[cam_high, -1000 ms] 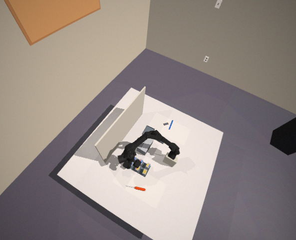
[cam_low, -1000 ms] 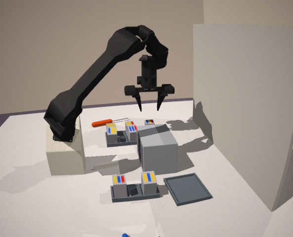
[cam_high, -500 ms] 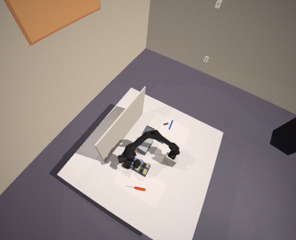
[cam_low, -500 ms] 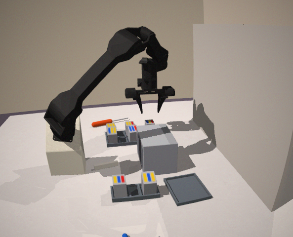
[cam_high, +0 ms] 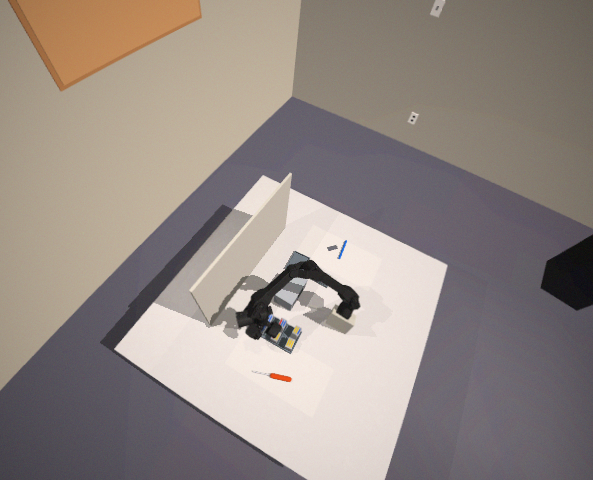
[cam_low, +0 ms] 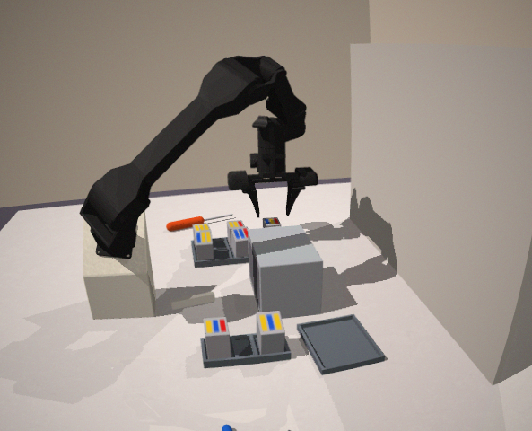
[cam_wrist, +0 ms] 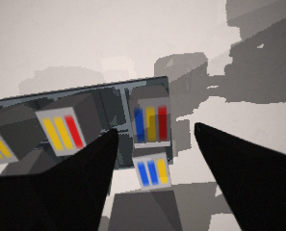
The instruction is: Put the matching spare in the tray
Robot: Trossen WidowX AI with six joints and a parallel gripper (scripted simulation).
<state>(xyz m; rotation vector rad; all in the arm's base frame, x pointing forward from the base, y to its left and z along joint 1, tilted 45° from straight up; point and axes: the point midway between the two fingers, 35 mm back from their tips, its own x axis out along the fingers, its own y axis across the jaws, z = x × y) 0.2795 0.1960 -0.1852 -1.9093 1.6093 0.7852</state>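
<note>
The grey spare block is 20 mm below my gripper tip. Also, from my gripper tip: grey box (230 mm to the right, 10 mm below); beige panel (250 mm ahead, 210 mm to the right, 160 mm above); holder (80 mm behind, 40 mm to the right, 60 mm below).
</note>
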